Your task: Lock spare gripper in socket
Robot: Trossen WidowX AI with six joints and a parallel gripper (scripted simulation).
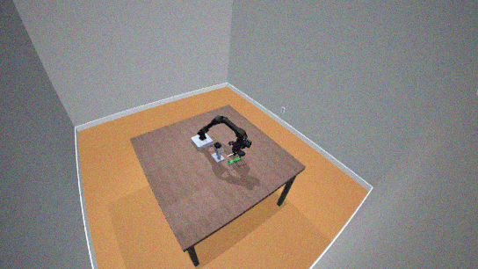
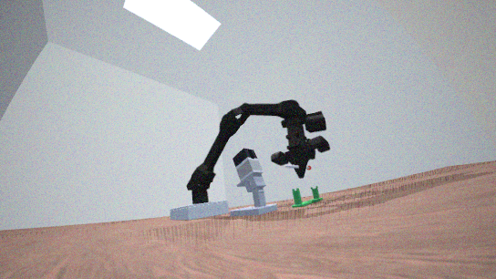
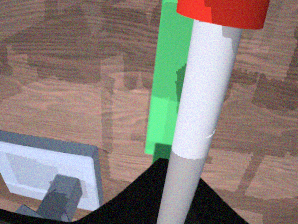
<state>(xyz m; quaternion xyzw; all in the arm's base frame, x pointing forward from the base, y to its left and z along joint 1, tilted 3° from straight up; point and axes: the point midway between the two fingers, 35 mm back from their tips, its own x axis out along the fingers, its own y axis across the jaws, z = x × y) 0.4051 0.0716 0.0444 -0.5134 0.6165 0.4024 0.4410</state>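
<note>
Now: gripper tip 50 mm above the cradle and 10 mm to the right of it. Also, from my gripper tip: spare gripper: 120 mm behind, 90 mm to the right, 50 mm above; then grey mount: 120 mm behind, 90 mm to the right, 20 mm below.
</note>
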